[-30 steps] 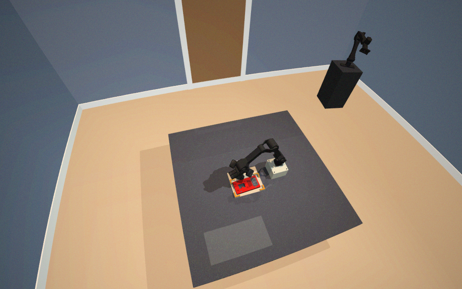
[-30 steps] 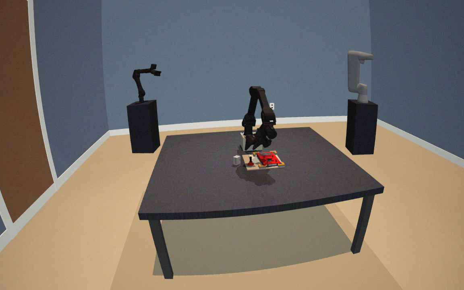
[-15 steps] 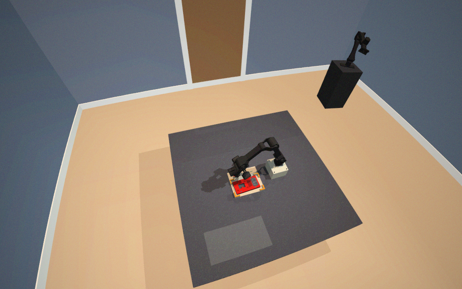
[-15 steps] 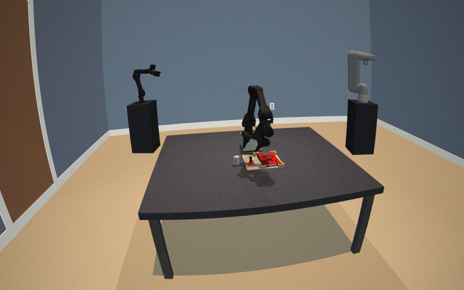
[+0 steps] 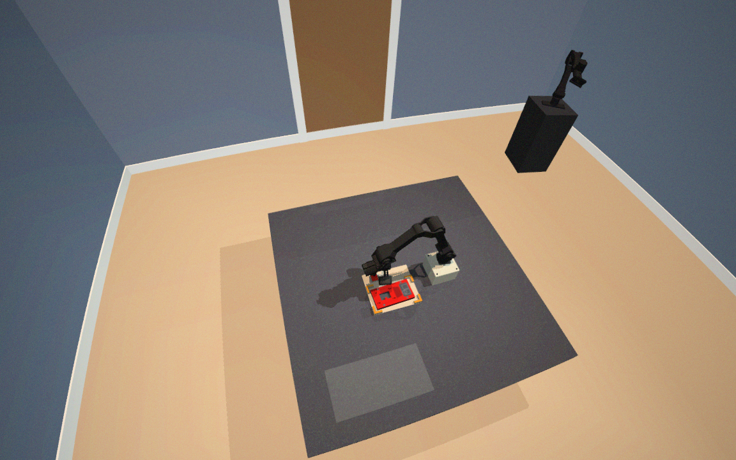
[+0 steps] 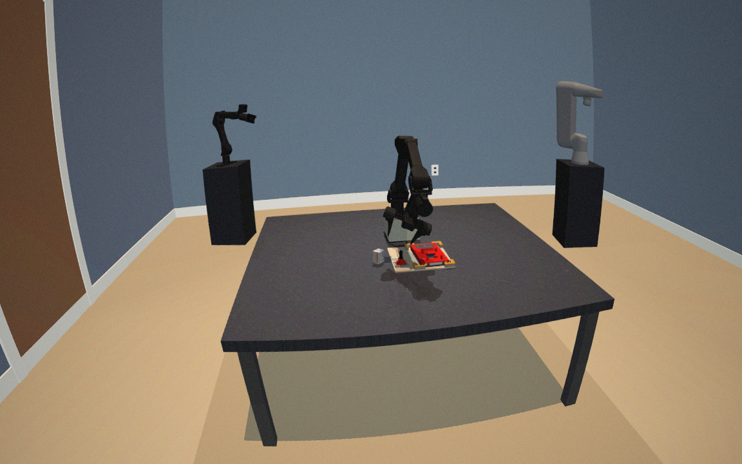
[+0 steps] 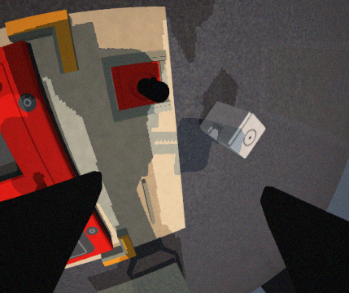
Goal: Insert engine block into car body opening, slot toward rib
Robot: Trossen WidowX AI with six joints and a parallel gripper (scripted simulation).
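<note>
Right now my gripper tip is 1 cm short of the grey engine block, 7 cm to the left of it and 6 cm above it.
</note>
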